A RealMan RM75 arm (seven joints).
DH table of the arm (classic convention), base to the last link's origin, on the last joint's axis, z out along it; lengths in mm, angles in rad. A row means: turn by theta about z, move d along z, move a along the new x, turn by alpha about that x. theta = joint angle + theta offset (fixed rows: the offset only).
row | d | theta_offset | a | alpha
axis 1 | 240.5 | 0 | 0 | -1.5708
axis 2 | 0 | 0 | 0 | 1.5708
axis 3 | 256 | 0 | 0 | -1.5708
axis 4 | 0 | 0 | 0 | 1.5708
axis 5 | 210 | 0 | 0 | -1.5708
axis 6 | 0 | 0 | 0 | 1.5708
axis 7 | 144 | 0 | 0 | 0
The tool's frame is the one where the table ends.
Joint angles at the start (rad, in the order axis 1, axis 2, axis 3, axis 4, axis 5, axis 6, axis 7):
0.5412 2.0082 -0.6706 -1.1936 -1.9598 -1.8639 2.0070
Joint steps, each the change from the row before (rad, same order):
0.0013 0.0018 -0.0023 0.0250 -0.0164 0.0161 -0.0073
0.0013 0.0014 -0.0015 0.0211 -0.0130 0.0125 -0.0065
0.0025 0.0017 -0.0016 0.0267 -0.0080 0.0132 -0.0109
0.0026 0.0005 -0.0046 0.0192 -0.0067 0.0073 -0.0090
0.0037 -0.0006 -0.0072 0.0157 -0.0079 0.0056 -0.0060
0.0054 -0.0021 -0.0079 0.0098 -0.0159 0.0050 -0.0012
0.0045 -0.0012 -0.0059 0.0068 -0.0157 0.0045 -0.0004
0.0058 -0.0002 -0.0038 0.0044 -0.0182 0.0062 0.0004
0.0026 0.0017 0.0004 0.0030 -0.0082 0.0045 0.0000
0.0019 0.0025 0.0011 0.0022 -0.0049 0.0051 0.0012
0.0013 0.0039 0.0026 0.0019 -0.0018 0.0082 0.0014
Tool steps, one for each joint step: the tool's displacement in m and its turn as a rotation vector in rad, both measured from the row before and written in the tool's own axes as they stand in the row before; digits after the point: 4 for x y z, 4 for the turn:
0.0048 -0.0035 0.0031 0.0064 0.0066 0.0185
0.0040 -0.0027 0.0026 0.0042 0.0055 0.0147
0.0039 -0.0026 0.0035 -0.0007 0.0009 0.0128
0.0028 -0.0014 0.0030 -0.0038 0.0057 0.0063
0.0021 -0.0011 0.0030 -0.0043 0.0102 0.0043
0.0014 -0.0014 0.0024 0.0011 0.0191 0.0033
0.0013 -0.0013 0.0019 0.0028 0.0173 0.0029
0.0007 -0.0015 0.0019 0.0063 0.0169 0.0018
0.0005 -0.0008 0.0012 0.0034 0.0046 0.0028
0.0002 -0.0006 0.0012 0.0031 0.0006 0.0037
-0.0001 -0.0007 0.0014 0.0047 -0.0051 0.0045

